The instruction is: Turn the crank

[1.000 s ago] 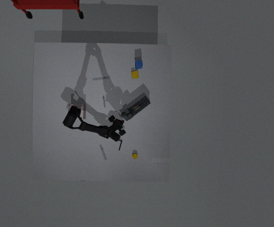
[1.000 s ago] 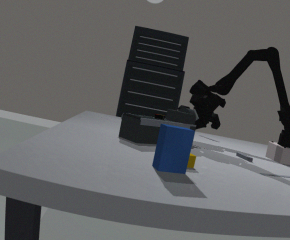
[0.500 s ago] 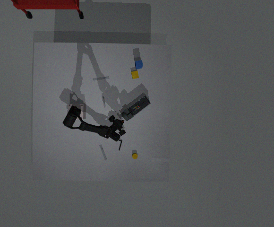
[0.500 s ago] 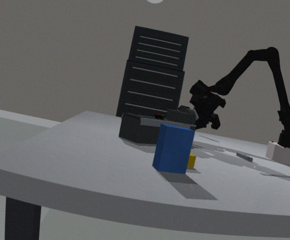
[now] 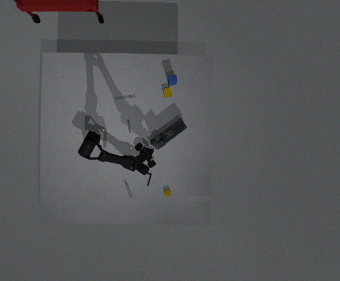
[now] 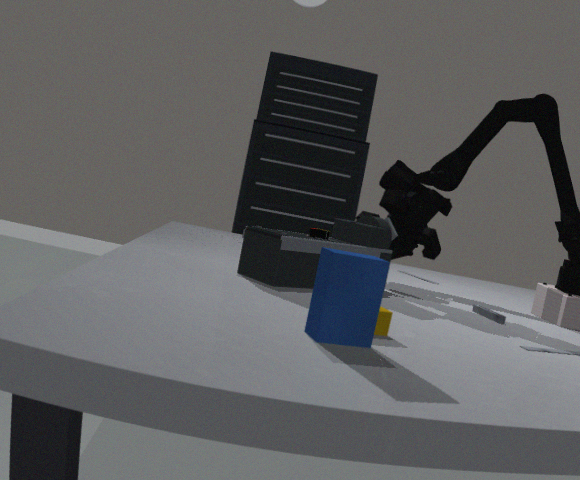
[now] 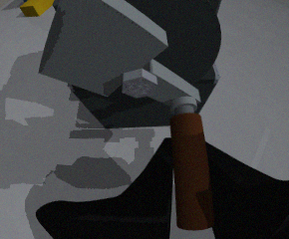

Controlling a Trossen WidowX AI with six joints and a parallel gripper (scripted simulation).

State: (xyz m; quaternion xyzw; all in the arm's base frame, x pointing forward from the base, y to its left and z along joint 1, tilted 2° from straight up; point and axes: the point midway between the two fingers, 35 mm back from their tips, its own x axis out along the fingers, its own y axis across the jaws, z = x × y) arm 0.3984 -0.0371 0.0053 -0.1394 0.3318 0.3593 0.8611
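Right now the brown crank handle is 30 mm above my gripper tip, 10 mm to the right of it and 10 mm behind it. From my gripper tip the other things lie so: red pointer: 150 mm to the left, 110 mm ahead, 40 mm above; black hex key: 210 mm to the right, 40 mm below; yellow block: 430 mm to the left, 40 mm ahead, 30 mm below.
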